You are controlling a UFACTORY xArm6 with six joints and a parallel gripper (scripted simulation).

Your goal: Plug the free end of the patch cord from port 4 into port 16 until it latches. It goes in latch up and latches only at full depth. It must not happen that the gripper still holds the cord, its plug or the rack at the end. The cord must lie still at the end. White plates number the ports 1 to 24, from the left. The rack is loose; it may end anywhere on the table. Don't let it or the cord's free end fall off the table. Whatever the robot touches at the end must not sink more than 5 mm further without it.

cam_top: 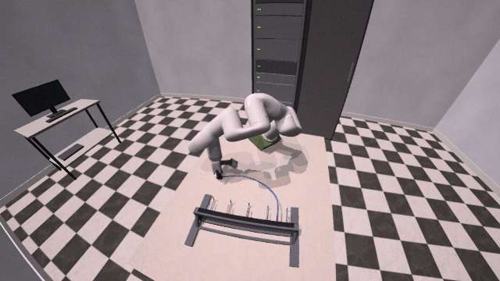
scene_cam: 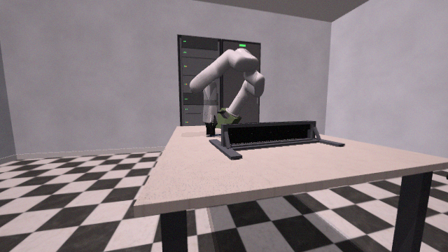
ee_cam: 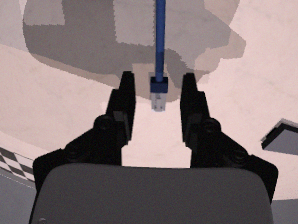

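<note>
The free plug end lies 10 mm ahead of my hand, 20 mm to the right of it and 20 mm below it.
</note>
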